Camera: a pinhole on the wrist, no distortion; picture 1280 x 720 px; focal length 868.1 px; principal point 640.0 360.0 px. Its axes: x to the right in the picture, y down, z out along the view. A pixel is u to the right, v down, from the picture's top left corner.
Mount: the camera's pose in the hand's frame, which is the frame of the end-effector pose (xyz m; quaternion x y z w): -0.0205 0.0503 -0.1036 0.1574 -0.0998 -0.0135 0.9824
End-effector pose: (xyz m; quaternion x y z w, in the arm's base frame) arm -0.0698 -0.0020 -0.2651 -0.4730 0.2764 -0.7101 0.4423
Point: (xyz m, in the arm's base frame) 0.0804 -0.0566 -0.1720
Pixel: 1112.4 504.6
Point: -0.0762 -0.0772 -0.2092
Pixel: outside the picture
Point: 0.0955 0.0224 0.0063
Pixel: 1017.1 144.2
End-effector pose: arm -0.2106 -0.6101 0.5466 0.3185 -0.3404 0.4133 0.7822
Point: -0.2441 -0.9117 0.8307
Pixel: 1006.8 478.5
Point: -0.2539 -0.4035 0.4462
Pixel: behind the camera
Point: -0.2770 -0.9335 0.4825
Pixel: 379.8 272.8
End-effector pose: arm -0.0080 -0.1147 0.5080 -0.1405 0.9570 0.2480 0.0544
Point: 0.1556 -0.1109 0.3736
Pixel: 462.0 121.9
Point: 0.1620 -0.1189 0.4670
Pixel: 216.8 45.9
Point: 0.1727 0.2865 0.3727
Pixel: outside the picture
